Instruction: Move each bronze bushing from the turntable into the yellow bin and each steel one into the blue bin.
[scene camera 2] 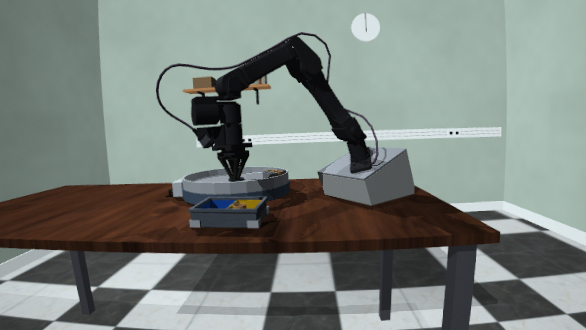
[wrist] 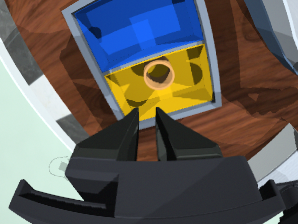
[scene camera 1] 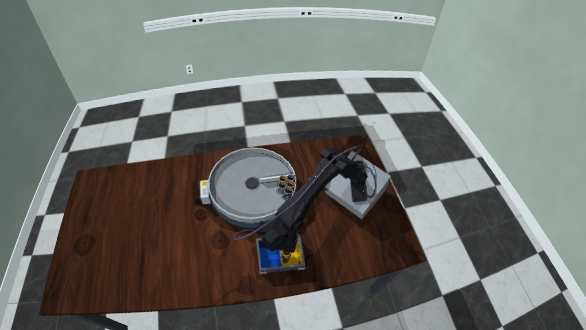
Path:
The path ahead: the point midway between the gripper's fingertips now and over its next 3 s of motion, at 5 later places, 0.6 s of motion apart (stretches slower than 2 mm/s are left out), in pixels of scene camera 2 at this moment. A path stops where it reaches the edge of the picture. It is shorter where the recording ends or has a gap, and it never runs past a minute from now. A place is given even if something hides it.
The gripper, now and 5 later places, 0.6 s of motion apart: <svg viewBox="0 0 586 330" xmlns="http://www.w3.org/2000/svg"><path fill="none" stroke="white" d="M235 180L247 177L270 166L270 166L269 166L271 172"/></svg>

